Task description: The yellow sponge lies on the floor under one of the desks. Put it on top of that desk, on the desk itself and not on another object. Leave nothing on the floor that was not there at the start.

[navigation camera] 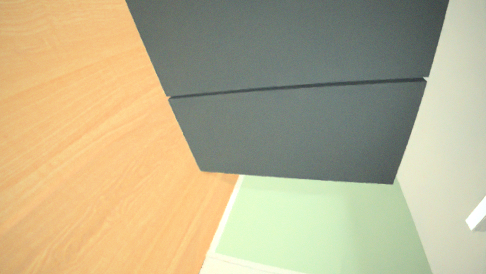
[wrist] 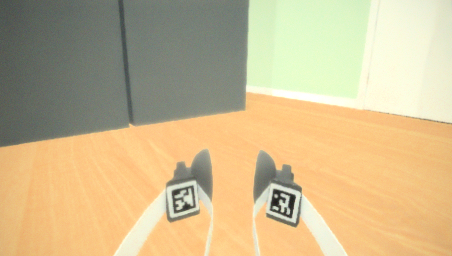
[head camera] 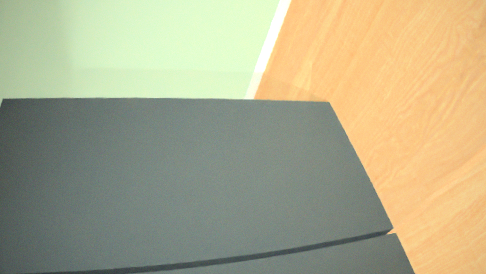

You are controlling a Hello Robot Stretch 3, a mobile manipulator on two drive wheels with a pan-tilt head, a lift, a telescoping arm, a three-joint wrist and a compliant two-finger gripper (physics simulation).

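Frame: origin at the robot's base, x right, y ahead, z up, level; millimetres.
Where they show: gripper, between the fingertips: (wrist: 233, 167).
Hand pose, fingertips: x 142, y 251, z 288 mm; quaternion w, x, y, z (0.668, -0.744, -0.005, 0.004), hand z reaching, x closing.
Note:
After its pixels a point has its place.
My gripper (wrist: 233, 167) {x 142, y 251, z 288 mm} shows in the wrist view, low in the middle. Its two dark fingertips stand apart with wooden floor showing between them, so it is open and empty. The yellow sponge does not show in the head, navigation or wrist view. No desk can be made out in these views.
Two tall dark grey panels (head camera: 190, 175) {x -166, y 1617, z 977 mm} (navigation camera: 295, 130) {x -210, y 1582, z 1102 mm} (wrist: 187, 60) {x -187, y 1600, z 398 mm} stand side by side on the wooden floor (head camera: 425, 100) {x 156, y 1149, z 0 mm} (navigation camera: 85, 150) {x -13, y 696, z 0 mm} (wrist: 350, 165) {x 598, y 891, z 0 mm}. A green wall (head camera: 150, 40) {x 776, y 2785, z 1045 mm} (navigation camera: 300, 220) {x 873, y 2668, z 1090 mm} (wrist: 315, 45) {x 958, y 2565, z 590 mm} with white baseboard is beyond them. A white surface (wrist: 415, 55) {x 1516, y 1870, z 483 mm} stands at the right of the wrist view.

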